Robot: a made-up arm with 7 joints. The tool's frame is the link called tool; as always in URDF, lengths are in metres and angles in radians.
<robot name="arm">
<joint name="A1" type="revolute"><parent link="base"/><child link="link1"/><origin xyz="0.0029 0.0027 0.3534"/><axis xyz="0 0 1"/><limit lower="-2.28" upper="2.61" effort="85" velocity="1.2"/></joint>
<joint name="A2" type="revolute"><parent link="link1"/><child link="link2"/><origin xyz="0.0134 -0.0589 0.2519"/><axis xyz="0 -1 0"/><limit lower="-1.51" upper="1.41" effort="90" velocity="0.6"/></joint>
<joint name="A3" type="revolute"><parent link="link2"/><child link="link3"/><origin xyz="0.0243 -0.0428 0.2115"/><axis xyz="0 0 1"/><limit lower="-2.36" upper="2.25" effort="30" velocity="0.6"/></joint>
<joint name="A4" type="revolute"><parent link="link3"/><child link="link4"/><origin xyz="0.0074 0.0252 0.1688"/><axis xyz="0 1 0"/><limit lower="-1.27" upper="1.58" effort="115" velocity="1.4"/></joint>
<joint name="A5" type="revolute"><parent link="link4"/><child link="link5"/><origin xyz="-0.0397 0.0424 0.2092"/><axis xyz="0 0 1"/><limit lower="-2.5" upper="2.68" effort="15" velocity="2.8"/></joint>
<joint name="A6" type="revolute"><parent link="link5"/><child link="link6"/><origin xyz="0.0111 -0.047 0.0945"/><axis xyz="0 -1 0"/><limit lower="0.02" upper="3.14" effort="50" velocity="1.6"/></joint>
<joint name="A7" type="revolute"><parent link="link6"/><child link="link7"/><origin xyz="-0.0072 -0.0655 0.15"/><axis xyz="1 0 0"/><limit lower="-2.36" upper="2.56" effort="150" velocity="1.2"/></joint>
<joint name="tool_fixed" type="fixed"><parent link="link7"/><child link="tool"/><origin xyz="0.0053 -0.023 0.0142" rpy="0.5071 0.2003 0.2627"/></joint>
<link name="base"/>
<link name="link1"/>
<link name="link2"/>
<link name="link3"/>
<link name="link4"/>
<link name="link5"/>
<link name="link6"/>
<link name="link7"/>
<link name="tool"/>
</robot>
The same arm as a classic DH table. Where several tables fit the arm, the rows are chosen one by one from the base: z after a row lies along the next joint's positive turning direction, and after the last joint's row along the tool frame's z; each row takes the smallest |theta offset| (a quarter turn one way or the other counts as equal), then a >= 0, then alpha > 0; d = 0 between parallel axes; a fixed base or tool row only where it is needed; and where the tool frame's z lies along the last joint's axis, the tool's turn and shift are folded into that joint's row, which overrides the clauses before.
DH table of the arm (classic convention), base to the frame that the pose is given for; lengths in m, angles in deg. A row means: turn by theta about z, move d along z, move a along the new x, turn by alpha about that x. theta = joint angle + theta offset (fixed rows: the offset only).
base (fixed): a 0.004; alpha 0; d 0; theta0 42.95
A1: a 0.0134; alpha 90; d 0.6053; theta0 -42.95
A2: a 0.0243; alpha -90; d 0.1017; theta0 0
A3: a 0.0074; alpha -90; d 0.3803; theta0 0
A4: a -0.0397; alpha 90; d 0.0676; theta0 0
A5: a 0.0111; alpha 90; d 0.3037; theta0 0
A6: a 0.15; alpha 90; d 0.1125; theta0 90
A7: a -0.0143; alpha -72.9; d -0.009; theta0 -63.68
tool (fixed): a 0; alpha 0; d 0.024; theta0 -81.96
Joint limits (deg, base to tool): -130.63..149.54 -86.52..80.79 -135.22..128.92 -72.77..90.53 -143.24..153.55 1.15..179.91 -135.22..146.68

